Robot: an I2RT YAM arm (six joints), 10 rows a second.
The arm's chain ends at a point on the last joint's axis. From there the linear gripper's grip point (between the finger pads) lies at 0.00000 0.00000 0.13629 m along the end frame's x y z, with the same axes.
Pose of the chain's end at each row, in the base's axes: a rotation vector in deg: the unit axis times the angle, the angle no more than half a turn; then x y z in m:
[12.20, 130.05, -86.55, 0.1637, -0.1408, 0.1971]
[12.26, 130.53, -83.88, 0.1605, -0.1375, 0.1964]
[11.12, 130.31, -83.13, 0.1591, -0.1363, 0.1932]
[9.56, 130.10, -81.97, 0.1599, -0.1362, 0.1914]
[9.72, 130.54, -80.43, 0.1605, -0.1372, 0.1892]
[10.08, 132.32, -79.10, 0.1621, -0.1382, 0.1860]
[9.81, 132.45, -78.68, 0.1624, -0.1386, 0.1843]
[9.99, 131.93, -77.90, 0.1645, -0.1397, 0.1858]
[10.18, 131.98, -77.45, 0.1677, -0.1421, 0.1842]
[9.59, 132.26, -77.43, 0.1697, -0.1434, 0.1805]
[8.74, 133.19, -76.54, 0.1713, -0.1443, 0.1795]
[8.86, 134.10, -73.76, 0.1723, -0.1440, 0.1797]
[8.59, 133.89, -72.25, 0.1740, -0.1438, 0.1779]
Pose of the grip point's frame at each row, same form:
[12.20, 130.05, -86.55, 0.1972, -0.2649, 0.1517]
[12.26, 130.53, -83.88, 0.1966, -0.2596, 0.1479]
[11.12, 130.31, -83.13, 0.1976, -0.2576, 0.1445]
[9.56, 130.10, -81.97, 0.2017, -0.2562, 0.1421]
[9.72, 130.54, -80.43, 0.2034, -0.2560, 0.1379]
[10.08, 132.32, -79.10, 0.2037, -0.2557, 0.1310]
[9.81, 132.45, -78.68, 0.2046, -0.2557, 0.1287]
[9.99, 131.93, -77.90, 0.2082, -0.2563, 0.1303]
[10.18, 131.98, -77.45, 0.2116, -0.2583, 0.1282]
[9.59, 132.26, -77.43, 0.2138, -0.2594, 0.1241]
[8.74, 133.19, -76.54, 0.2160, -0.2591, 0.1211]
[8.86, 134.10, -73.76, 0.2187, -0.2561, 0.1177]
[8.59, 133.89, -72.25, 0.2226, -0.2544, 0.1149]

